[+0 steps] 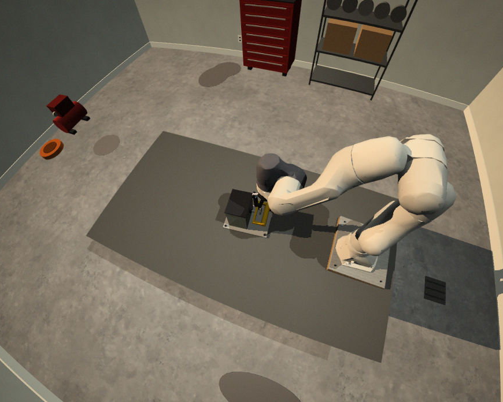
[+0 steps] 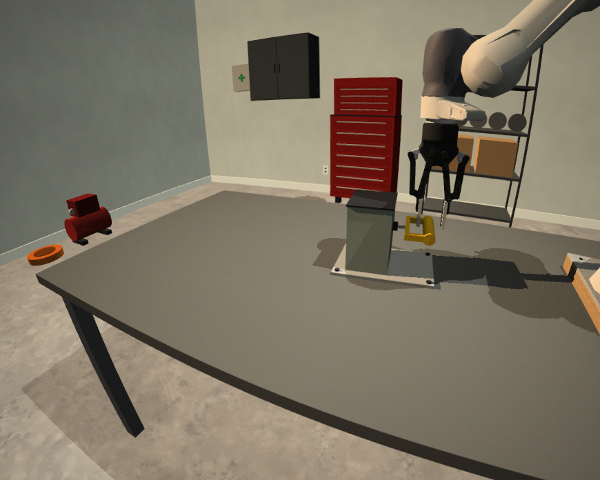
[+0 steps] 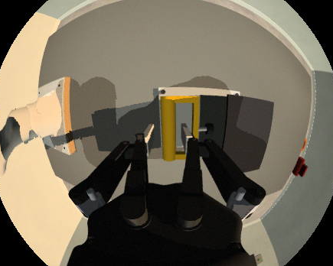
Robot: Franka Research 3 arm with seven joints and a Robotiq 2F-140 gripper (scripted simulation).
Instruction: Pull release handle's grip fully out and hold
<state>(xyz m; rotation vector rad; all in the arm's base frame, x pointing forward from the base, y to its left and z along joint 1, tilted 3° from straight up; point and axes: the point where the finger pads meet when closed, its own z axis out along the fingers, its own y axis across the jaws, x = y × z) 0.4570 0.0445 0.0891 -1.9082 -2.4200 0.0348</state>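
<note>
The baseplate lies 90 mm ahead of my hand, 20 mm to the left of it and 140 mm below it.
</note>
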